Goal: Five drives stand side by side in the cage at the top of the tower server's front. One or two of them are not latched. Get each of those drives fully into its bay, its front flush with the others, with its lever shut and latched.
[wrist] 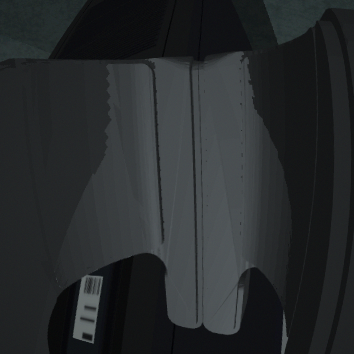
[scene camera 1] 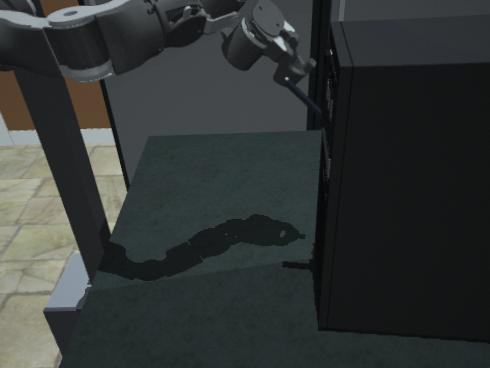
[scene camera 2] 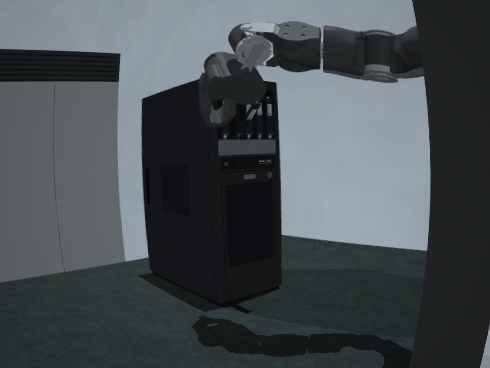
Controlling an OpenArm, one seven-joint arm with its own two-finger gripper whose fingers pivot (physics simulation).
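The tower server (scene camera 1: 410, 195) (scene camera 2: 177, 235) (wrist: 125, 30) stands upright. The row of drives (scene camera 2: 260, 122) is in the cage at its top front, partly hidden by the arm. One dark lever (scene camera 1: 303, 95) (scene camera 2: 246, 121) sticks out of the front and slants upward, apparently on the second drive from the left in scene camera 2. Whether that drive's body stands proud cannot be told. A white label (wrist: 88, 310) shows on a drive in the wrist view. My gripper (scene camera 1: 311, 64) (scene camera 2: 215, 118) (wrist: 217, 197) is shut and empty, its fingertips together near the upper left front edge, beside the slanted lever's outer end.
The tower stands on a dark green table (scene camera 1: 225, 175) (scene camera 2: 325, 305). A grey cabinet (scene camera 2: 30, 175) stands to the left in scene camera 2. The robot's dark post (scene camera 1: 62, 150) (scene camera 2: 455, 200) rises at the side opposite the tower. A light grey panel (scene camera 2: 247, 147) lies below the drive cage.
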